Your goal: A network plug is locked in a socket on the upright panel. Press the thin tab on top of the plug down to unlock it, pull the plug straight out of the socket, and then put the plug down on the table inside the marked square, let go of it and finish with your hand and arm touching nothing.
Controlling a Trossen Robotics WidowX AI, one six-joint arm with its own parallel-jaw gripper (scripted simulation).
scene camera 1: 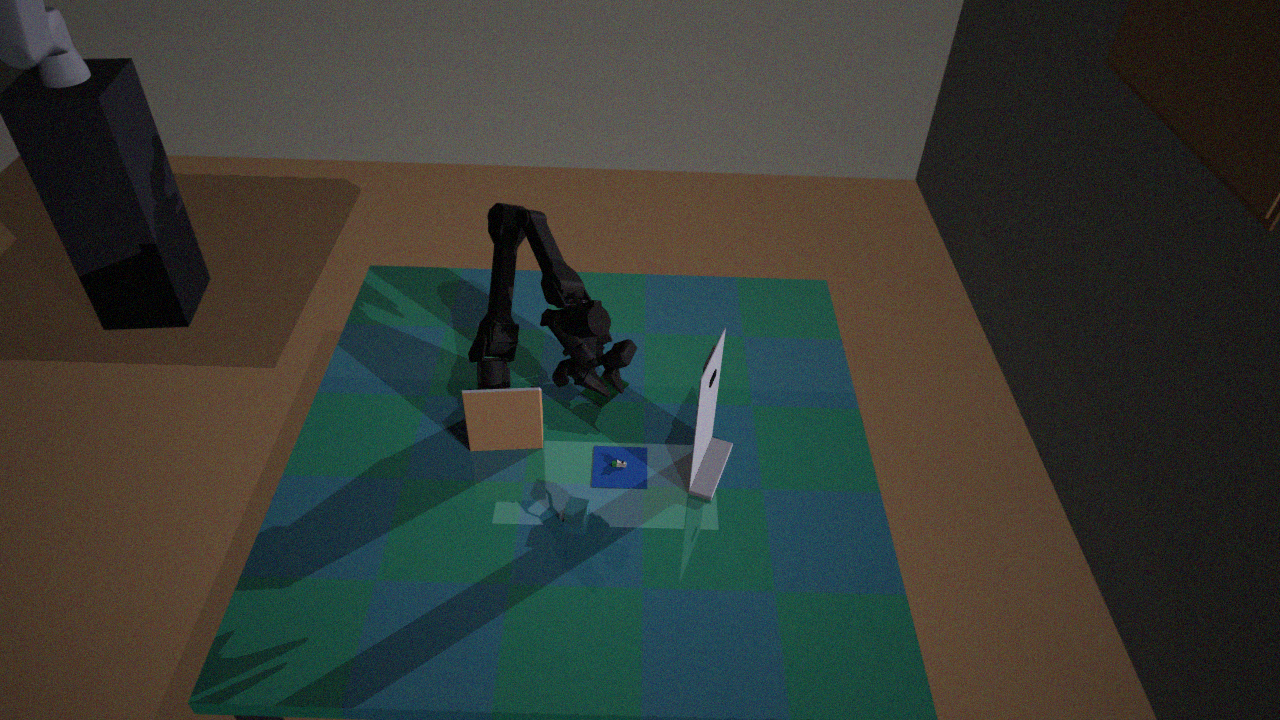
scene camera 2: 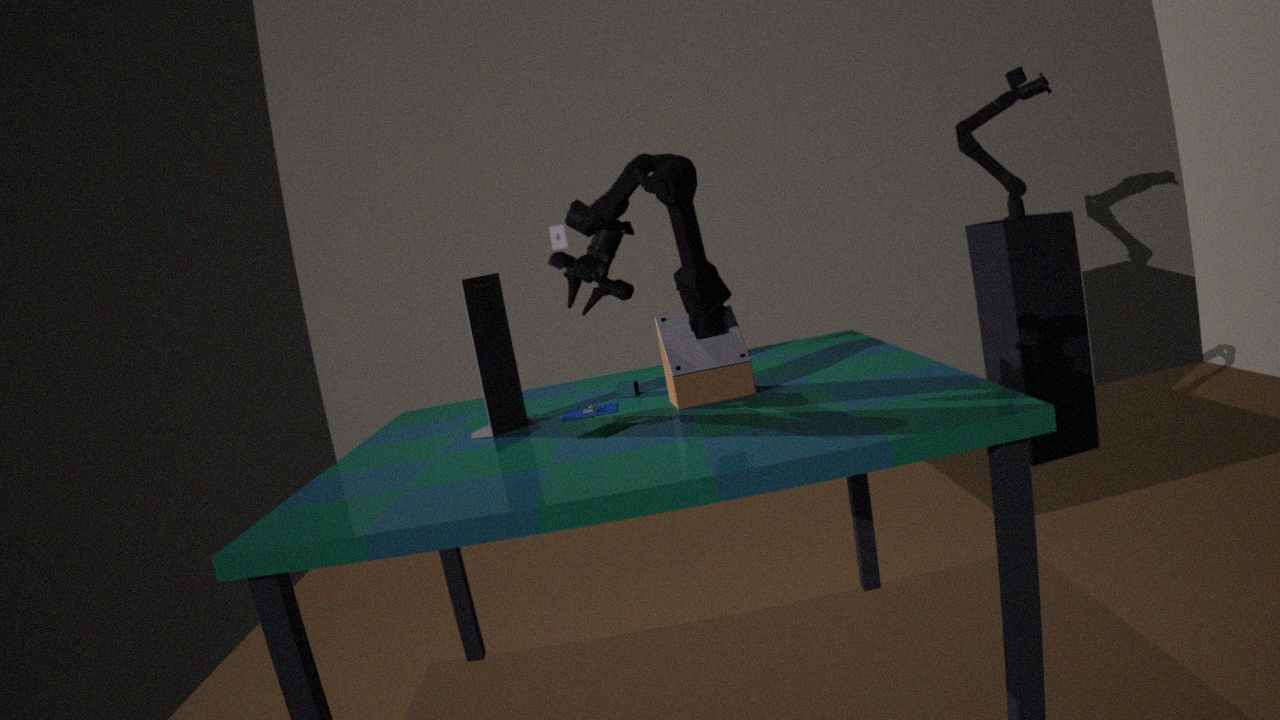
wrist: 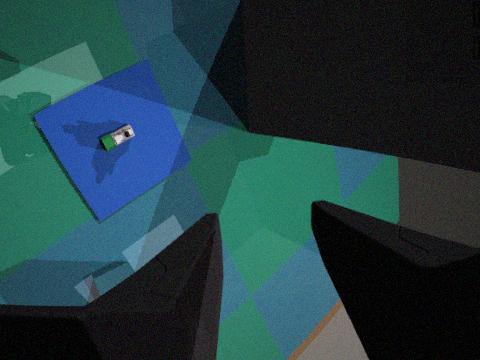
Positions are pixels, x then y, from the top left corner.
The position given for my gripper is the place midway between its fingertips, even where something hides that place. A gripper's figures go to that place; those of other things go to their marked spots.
Labels:
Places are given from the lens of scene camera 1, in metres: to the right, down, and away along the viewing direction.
my gripper (scene camera 1: 616,394): -0.05, 0.07, 1.77
grey upright panel (scene camera 1: 709,456): 0.15, 0.21, 1.93
blue square (scene camera 1: 634,475): -0.01, 0.25, 1.90

